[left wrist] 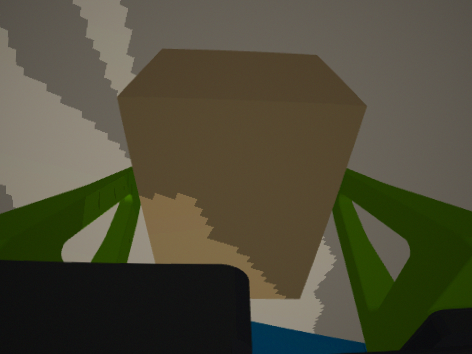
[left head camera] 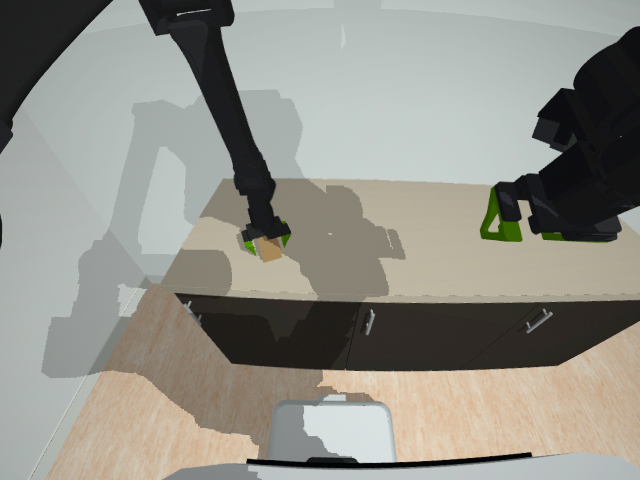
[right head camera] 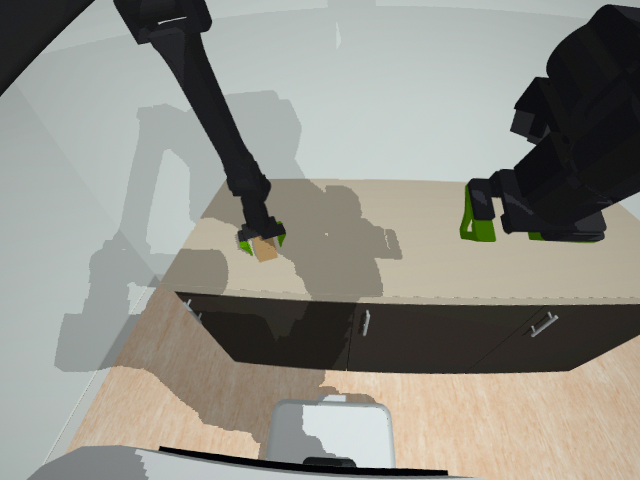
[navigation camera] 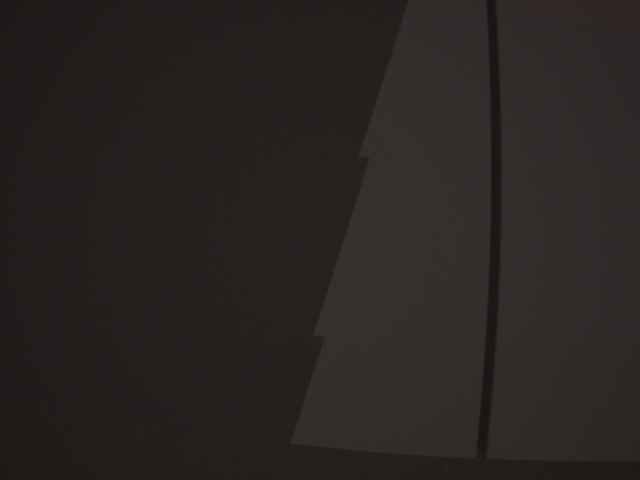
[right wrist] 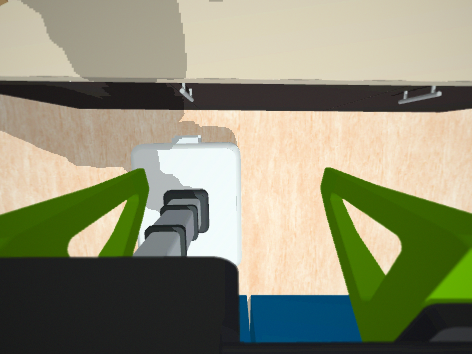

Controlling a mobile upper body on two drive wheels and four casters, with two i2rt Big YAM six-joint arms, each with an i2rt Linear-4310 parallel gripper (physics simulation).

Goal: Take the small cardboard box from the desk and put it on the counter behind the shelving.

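Places are measured from the left arm's base along level axes (x ahead, y left, z up), in metres.
Where they show: left gripper, fingertip midpoint: [left wrist: 235,177] [left head camera: 270,250] [right head camera: 266,250]; right gripper, fingertip midpoint: [left head camera: 512,234] [right head camera: 495,234] [right wrist: 234,177].
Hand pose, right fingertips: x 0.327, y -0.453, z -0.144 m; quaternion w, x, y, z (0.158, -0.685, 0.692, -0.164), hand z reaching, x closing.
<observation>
After its pixels a point has its place.
The small cardboard box [left head camera: 270,250] @[y -0.027, x 0.581, z -0.455 m] [right head camera: 266,250] @[y -0.029, x 0.581, z -0.456 m] [left wrist: 240,150] @[y 0.001, x 0.652, z -0.450 m] stands on the counter [left head camera: 439,268] @[y -0.538, x 0.553, z -0.500 m] [right head camera: 439,268] @[y -0.547, x 0.555, z -0.500 m] [right wrist: 300,45] @[y -0.581, x 0.515, z -0.500 m], left of the middle in both head views. My left gripper [left head camera: 268,249] @[y -0.015, x 0.614, z -0.491 m] [right head camera: 263,249] @[y -0.015, x 0.614, z -0.491 m] [left wrist: 235,177] @[y -0.015, x 0.614, z -0.491 m] is open around the box, one green finger on each side; in the head views there are gaps between fingers and box. The box's lower part is partly hidden in the left wrist view by a black part. My right gripper [right wrist: 234,177] @[y -0.453, x 0.327, z -0.144 m] is open and empty, high at the right of the head views.
Dark cabinet doors [left head camera: 413,335] @[y -0.524, x 0.477, z -0.809 m] [right head camera: 413,338] @[y -0.529, x 0.477, z -0.820 m] with metal handles form the counter's front. A pale wall [left head camera: 413,103] @[y -0.514, x 1.069, z -0.173 m] [right head camera: 413,103] @[y -0.519, x 1.069, z -0.182 m] stands behind it. My white base [left head camera: 356,428] @[y -0.327, x 0.210, z -1.150 m] [right head camera: 356,428] @[y -0.332, x 0.215, z -1.150 m] [right wrist: 210,170] @[y -0.343, x 0.195, z -1.150 m] is in front. The navigation view shows a dark surface close by. No shelving shows in the head views.
</observation>
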